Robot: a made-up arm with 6 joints.
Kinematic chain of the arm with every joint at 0, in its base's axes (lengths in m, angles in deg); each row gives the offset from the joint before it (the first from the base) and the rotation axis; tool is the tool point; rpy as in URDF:
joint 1: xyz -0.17 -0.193 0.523 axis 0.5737 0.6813 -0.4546
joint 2: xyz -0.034 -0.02 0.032 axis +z
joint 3: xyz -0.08 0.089 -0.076 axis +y
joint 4: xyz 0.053 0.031 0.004 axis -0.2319 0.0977 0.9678
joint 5: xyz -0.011 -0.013 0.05 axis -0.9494 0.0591 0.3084
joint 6: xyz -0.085 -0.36 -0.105 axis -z
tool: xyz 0.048 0.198 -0.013 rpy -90 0 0
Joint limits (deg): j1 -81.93..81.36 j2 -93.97..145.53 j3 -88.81..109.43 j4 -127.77..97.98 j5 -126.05..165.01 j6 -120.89..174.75
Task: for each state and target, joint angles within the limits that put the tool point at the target. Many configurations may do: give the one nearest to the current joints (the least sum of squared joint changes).
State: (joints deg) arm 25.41 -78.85 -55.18 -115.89 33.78 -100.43
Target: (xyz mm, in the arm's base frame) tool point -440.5 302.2 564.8
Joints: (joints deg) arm 22.01 -37.70 -37.80 -77.48 56.66 -96.00
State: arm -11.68 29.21 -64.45 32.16 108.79 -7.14
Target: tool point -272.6 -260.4 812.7
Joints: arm 30.19 37.54 -51.37 26.45 94.87 18.35
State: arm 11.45 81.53 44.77 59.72 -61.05 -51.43
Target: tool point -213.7 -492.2 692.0
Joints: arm -9.68 86.77 70.11 48.98 -84.34 -70.99
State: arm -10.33 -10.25 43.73 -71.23 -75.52 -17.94
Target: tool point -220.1 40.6 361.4
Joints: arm 8.07 -3.56 31.66 -68.29 -75.37 -6.49
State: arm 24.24 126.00 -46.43 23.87 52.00 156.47
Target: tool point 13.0 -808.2 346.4
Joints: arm 50.45 124.21 -83.39 20.34 72.61 166.91
